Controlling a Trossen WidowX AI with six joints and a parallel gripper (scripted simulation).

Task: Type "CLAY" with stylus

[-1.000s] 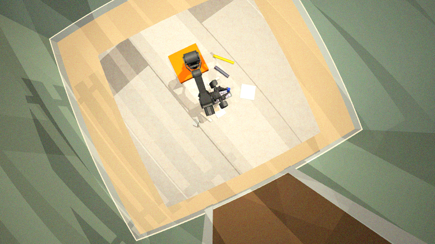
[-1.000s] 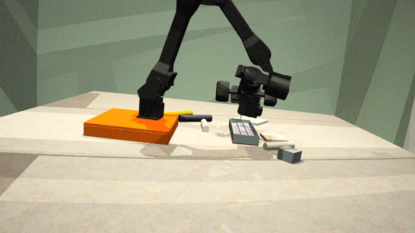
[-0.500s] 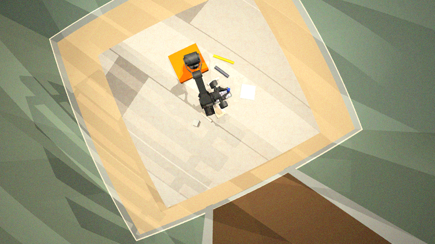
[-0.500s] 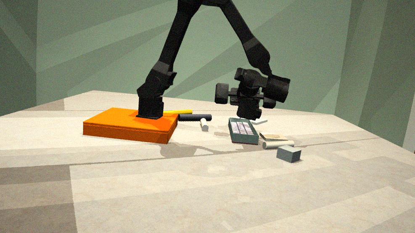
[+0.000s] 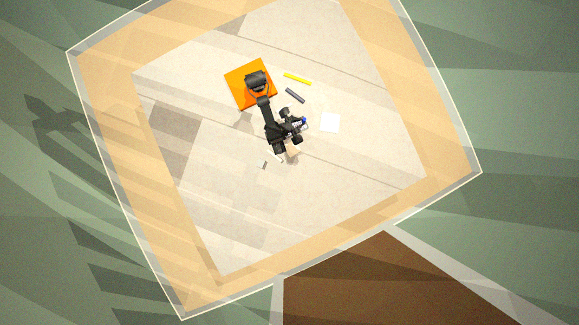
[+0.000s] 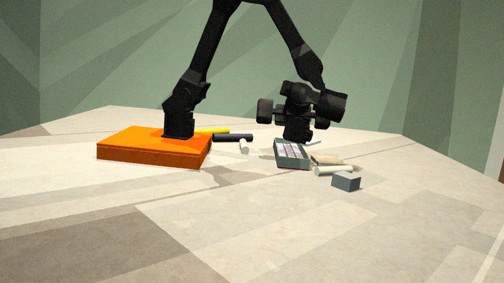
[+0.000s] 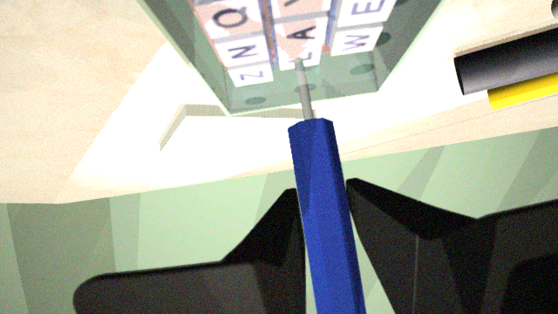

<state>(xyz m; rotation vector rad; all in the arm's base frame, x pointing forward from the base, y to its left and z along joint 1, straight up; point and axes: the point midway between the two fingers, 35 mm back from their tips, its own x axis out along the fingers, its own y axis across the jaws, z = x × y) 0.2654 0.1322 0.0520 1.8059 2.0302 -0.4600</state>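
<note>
Right now the tan card is 11 cm ahead of my gripper tip, 10 cm to the right of it and 6 cm below it. From my gripper tip the other things lie so: dark cylinder 16 cm behind, 1 cm to the left, 6 cm below; yellow marker 24 cm behind, 5 cm to the left, 6 cm below; blue stylus 1 cm below.
</note>
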